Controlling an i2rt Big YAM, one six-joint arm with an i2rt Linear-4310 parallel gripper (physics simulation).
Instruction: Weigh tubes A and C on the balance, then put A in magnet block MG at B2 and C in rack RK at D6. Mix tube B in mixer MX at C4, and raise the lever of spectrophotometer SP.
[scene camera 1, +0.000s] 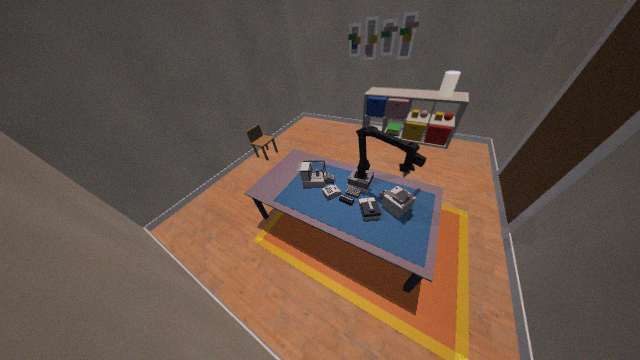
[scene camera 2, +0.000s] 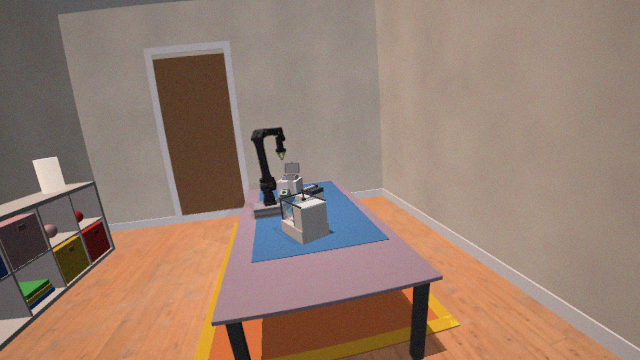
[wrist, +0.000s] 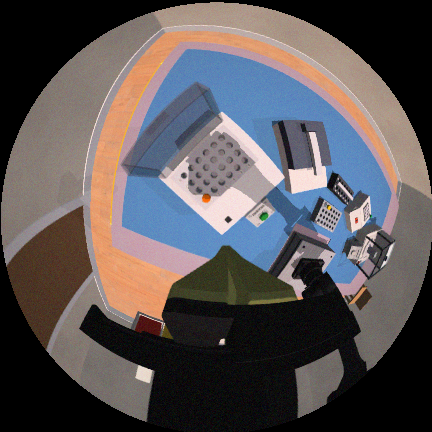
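Pixels of known places: gripper, fingertip midpoint: (scene camera 1: 403, 176) (scene camera 2: 282, 160) (wrist: 224, 251); arm's base, link origin: (scene camera 1: 360, 175) (scene camera 2: 270, 203) (wrist: 307, 267).
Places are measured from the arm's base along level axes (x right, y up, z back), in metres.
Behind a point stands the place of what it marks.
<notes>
My gripper (scene camera 1: 405, 174) @[x -0.364, y 0.248, z -0.198 m] (scene camera 2: 282, 157) @[x -0.364, y 0.248, z -0.198 m] (wrist: 224, 251) @[x -0.364, y 0.248, z -0.198 m] is shut and empty, high above the table beside the mixer. Mixer MX (scene camera 1: 398, 201) @[x -0.364, y 0.083, z -0.317 m] (scene camera 2: 297, 186) @[x -0.274, y 0.016, z -0.287 m] (wrist: 227, 210) @[x -0.346, y 0.066, z -0.174 m] is white, its lid tilted open; an orange tube (wrist: 206, 198) @[x -0.390, y 0.115, z -0.204 m] sits at its perforated tray's edge. The dark-topped device with a white bar, seemingly SP (scene camera 1: 370, 209) @[x -0.164, y 0.033, z -0.421 m] (scene camera 2: 313, 190) @[x -0.088, y 0.011, z -0.371 m] (wrist: 302, 150) @[x -0.184, y 0.011, z -0.351 m], stands beside it. A black block, seemingly MG (scene camera 1: 346, 199) @[x 0.066, y -0.035, z -0.317 m] (wrist: 341, 188) @[x 0.039, y -0.023, z -0.305 m], lies near the grey rack RK (scene camera 1: 353, 192) @[x 0.025, y -0.039, z -0.210 m] (wrist: 327, 215) @[x 0.020, y -0.038, z -0.196 m], which holds a yellow-topped tube (wrist: 329, 207) @[x -0.009, y -0.013, z -0.228 m]. The balance (scene camera 1: 314, 183) @[x 0.435, y -0.021, z -0.210 m] (scene camera 2: 312, 222) @[x 0.589, y 0.039, z -0.142 m] (wrist: 372, 252) @[x 0.350, y 0.086, z -0.130 m] has a glass enclosure. Tube letters are unreadable.
A panel with a green button (wrist: 264, 216) @[x -0.240, y 0.001, z -0.157 m] is beside the mixer. A white device with a red mark (scene camera 1: 331, 191) @[x 0.221, y 0.001, z -0.289 m] (wrist: 358, 212) @[x 0.193, y -0.011, z -0.254 m] stands between rack and balance. A small display unit (scene camera 1: 330, 177) @[x 0.294, y 0.001, z -0.103 m] (wrist: 354, 251) @[x 0.288, y 0.003, z -0.086 m] adjoins the balance. The arm's base (scene camera 1: 360, 179) @[x -0.009, y 0.004, z -0.058 m] is at the table's rear edge.
</notes>
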